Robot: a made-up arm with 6 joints.
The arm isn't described. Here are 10 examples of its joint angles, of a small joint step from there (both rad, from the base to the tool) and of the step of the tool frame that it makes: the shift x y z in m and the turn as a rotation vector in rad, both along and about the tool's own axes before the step.
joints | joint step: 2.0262 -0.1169 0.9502 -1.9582 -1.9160 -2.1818 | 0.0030 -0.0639 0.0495 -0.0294 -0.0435 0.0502
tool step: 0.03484 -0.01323 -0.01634 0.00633 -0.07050 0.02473
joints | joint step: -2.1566 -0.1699 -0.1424 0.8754 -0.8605 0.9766 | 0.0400 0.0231 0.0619 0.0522 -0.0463 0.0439
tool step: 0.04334 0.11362 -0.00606 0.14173 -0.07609 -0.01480
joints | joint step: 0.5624 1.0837 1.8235 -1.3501 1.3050 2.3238 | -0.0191 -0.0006 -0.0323 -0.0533 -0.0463 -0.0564
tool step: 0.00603 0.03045 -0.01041 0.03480 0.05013 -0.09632
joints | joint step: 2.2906 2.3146 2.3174 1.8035 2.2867 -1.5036 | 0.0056 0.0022 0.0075 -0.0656 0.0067 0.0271
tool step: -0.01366 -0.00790 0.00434 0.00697 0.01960 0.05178
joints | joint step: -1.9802 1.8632 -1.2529 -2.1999 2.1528 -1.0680 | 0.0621 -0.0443 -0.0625 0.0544 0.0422 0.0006
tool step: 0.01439 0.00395 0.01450 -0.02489 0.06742 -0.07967
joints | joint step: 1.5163 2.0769 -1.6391 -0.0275 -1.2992 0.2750 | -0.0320 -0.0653 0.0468 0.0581 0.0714 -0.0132
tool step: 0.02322 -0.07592 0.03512 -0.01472 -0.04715 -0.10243
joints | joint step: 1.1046 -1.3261 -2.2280 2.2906 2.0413 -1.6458 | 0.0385 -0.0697 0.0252 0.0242 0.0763 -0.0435
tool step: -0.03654 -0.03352 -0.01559 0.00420 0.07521 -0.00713
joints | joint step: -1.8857 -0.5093 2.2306 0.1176 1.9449 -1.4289 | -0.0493 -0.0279 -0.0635 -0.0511 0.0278 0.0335
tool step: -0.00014 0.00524 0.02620 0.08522 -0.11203 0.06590
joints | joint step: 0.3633 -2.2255 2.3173 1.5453 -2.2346 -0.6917 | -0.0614 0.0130 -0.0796 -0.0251 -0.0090 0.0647
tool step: -0.02465 0.00852 0.00244 -0.03353 -0.04461 -0.06975
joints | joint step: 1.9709 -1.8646 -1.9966 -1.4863 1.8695 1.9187 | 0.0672 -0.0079 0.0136 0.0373 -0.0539 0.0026
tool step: 0.01367 0.04268 0.00561 0.06316 -0.07762 0.01686
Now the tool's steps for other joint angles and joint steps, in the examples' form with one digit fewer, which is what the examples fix.
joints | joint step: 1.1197 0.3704 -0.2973 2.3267 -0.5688 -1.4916 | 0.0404 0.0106 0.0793 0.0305 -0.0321 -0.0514
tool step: 0.0350 0.0730 0.0208 -0.1223 0.1334 -0.0314
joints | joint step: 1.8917 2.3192 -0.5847 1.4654 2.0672 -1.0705 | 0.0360 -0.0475 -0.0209 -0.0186 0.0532 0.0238
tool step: 0.0131 0.0035 0.0299 0.1039 -0.0636 -0.0017
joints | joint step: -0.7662 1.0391 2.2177 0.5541 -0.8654 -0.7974 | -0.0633 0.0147 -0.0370 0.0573 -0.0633 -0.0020
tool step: 0.0216 0.0070 -0.0607 -0.0453 0.1180 0.0534
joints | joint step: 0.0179 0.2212 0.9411 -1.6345 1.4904 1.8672 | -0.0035 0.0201 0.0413 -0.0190 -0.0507 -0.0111
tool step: 0.0168 0.0038 -0.0101 0.0033 -0.0062 -0.0368
